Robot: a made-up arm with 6 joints.
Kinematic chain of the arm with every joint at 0, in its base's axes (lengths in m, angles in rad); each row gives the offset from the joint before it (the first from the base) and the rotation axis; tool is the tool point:
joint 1: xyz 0 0 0.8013 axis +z
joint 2: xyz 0.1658 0 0 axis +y
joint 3: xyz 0 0 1.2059 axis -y
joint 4: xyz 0 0 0.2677 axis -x
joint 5: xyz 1.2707 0 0 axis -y
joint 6: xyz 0.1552 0 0 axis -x
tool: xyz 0 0 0
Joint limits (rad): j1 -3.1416..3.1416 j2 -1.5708..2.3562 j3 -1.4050..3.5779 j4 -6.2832..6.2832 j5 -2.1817..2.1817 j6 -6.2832..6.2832
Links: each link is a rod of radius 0.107 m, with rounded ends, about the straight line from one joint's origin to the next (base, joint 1, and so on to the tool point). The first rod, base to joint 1, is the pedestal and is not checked.
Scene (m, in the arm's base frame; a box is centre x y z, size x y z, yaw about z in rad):
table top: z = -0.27
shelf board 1: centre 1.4 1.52 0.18 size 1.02 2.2 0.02 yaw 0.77
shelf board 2: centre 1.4 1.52 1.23 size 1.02 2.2 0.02 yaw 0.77
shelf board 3: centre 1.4 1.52 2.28 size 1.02 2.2 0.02 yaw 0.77
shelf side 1: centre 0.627 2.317 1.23 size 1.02 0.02 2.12 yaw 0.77
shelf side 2: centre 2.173 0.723 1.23 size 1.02 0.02 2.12 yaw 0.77
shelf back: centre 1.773 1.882 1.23 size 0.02 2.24 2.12 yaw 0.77
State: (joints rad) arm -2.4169 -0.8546 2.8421 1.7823 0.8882 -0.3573
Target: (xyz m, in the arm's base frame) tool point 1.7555 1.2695 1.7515
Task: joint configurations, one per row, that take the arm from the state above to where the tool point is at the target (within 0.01 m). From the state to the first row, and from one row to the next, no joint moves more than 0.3 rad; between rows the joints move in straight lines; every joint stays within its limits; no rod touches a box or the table.
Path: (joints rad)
1: -2.4225 -0.7465 3.0452 1.7693 0.9151 -0.3573
2: -2.4281 -0.6385 3.2483 1.7563 0.9420 -0.3573
3: -2.4336 -0.5304 3.4514 1.7433 0.9688 -0.3573
4: -2.4891 -0.2388 3.3248 1.7383 0.9133 -0.3573
5: -2.5446 0.0528 3.1983 1.7332 0.8577 -0.3573
6: -2.5301 -0.1333 2.9508 1.7462 0.8204 -0.3573
7: -2.5156 -0.3195 2.7034 1.7592 0.7832 -0.3573
8: -2.5011 -0.5057 2.4559 1.7723 0.7459 -0.3573
9: -2.4866 -0.6919 2.2085 1.7853 0.7086 -0.3573
10: -2.4721 -0.8780 1.9610 1.7983 0.6713 -0.3573

